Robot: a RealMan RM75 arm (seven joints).
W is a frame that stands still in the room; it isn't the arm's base.
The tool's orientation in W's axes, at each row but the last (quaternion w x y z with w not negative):
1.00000, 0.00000, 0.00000, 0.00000
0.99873, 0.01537, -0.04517, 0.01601
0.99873, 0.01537, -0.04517, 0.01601
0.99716, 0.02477, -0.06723, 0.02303
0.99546, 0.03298, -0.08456, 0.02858
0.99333, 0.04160, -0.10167, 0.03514
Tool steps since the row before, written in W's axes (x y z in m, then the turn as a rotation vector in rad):
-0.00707, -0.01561, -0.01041, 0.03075, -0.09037, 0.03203
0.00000, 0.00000, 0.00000, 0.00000, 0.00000, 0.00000
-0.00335, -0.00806, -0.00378, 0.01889, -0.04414, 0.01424
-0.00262, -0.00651, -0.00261, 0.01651, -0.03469, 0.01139
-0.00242, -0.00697, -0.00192, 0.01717, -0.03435, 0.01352
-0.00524, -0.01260, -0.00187, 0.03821, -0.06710, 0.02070
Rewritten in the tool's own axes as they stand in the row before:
-0.00707, -0.01561, -0.01041, 0.03075, -0.09037, 0.03203
0.00000, 0.00000, 0.00000, 0.00000, 0.00000, 0.00000
-0.00392, -0.00805, -0.00320, 0.01874, -0.04431, 0.01390
-0.00322, -0.00649, -0.00189, 0.01641, -0.03490, 0.01090
-0.00307, -0.00691, -0.00099, 0.01744, -0.03447, 0.01286
-0.00627, -0.01226, 0.00035, 0.03745, -0.06813, 0.01862

